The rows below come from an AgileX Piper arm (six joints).
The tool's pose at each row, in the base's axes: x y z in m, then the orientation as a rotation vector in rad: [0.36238, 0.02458, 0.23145, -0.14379, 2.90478, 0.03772]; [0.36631, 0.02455, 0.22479, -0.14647, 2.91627, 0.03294]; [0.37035, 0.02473, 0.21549, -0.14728, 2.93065, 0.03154]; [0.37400, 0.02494, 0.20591, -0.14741, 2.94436, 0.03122]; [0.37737, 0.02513, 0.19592, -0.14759, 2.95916, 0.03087]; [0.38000, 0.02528, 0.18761, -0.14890, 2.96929, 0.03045]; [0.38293, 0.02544, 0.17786, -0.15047, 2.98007, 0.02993]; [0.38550, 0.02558, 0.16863, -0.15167, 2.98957, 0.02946]
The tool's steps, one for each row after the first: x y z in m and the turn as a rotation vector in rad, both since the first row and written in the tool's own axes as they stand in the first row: [-0.00226, -0.00052, 0.00738, 0.00259, 0.01171, -0.00167]; [-0.00403, -0.00088, 0.01736, 0.00293, 0.02614, -0.00166]; [-0.00536, -0.00117, 0.02752, 0.00261, 0.03983, -0.00115]; [-0.00633, -0.00146, 0.03802, 0.00226, 0.05461, -0.00062]; [-0.00696, -0.00169, 0.04671, 0.00205, 0.06479, -0.00107]; [-0.00755, -0.00197, 0.05687, 0.00185, 0.07565, -0.00166]; [-0.00791, -0.00221, 0.06644, 0.00170, 0.08520, -0.00206]
